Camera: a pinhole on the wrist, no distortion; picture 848 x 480 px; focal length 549.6 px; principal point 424.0 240.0 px. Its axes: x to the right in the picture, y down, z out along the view. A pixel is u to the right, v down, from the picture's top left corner.
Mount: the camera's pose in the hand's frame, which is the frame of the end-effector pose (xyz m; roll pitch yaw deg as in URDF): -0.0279 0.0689 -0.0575 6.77 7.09 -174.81
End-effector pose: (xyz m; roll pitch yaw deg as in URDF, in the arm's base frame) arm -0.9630 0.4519 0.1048 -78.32 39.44 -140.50
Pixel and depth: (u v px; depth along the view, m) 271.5 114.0 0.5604
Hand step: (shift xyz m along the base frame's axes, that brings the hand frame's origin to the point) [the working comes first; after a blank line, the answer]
In the camera's frame: -0.1555 -0.1285 0.5604

0.4006 -0.3737 -0.1524
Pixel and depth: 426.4 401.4 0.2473
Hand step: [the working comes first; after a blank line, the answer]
In the camera's frame: 0.0011 0.0726 0.2473

0.1496 -0.1297 0.0487
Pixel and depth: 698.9 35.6 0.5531
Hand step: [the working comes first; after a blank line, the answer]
In the camera's frame: 0.2767 -0.2057 0.5531

0.6440 -0.0944 0.0832
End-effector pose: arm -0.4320 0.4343 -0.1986 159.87 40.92 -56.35
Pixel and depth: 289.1 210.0 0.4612
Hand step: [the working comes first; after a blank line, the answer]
In the camera's frame: -0.1132 -0.0252 0.4612

-0.3477 0.0096 -0.2633
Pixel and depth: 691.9 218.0 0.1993
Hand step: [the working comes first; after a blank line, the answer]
In the camera's frame: 0.0971 -0.0080 0.1993

-0.2008 0.0722 0.0327
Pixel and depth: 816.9 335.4 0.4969
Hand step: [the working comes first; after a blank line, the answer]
In the camera's frame: 0.3552 0.0863 0.4969

-0.4364 0.4006 0.0057
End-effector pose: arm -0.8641 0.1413 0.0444 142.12 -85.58 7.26
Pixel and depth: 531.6 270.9 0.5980
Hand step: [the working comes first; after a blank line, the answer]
In the camera's frame: 0.1171 0.0336 0.5980

0.3855 -0.3441 -0.2473
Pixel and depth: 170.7 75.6 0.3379
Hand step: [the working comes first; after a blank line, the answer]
In the camera's frame: -0.1557 -0.1011 0.3379

0.1373 -0.3318 0.0665
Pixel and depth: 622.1 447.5 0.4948
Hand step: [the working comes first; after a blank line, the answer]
In the camera's frame: 0.1783 0.1868 0.4948

0.3898 -0.1532 -0.2849
